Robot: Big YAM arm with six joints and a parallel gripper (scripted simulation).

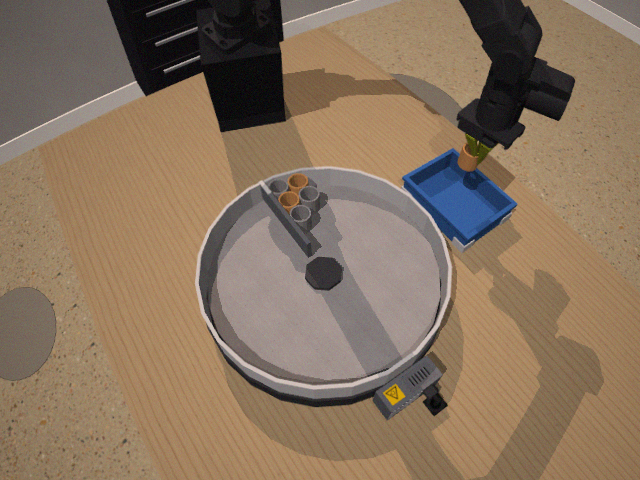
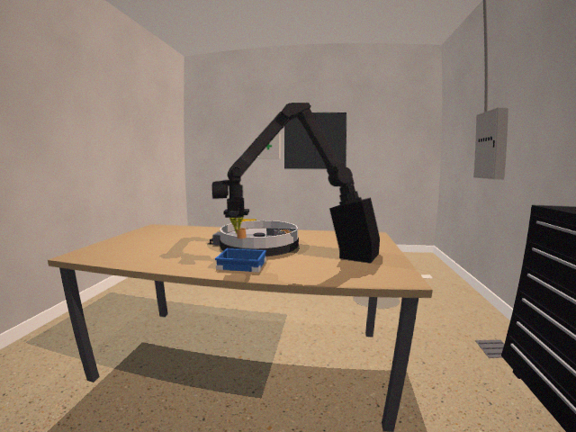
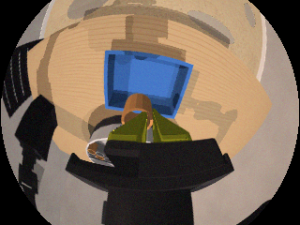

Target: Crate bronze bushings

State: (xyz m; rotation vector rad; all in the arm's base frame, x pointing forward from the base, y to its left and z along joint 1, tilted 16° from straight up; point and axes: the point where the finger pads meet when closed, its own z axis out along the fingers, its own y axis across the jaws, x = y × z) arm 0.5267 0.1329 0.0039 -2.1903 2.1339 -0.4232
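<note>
My gripper is now 1 cm past the crate and 13 cm above it. Round my hand: grey turning table: 7 cm behind, 33 cm to the right, 10 cm below.
</note>
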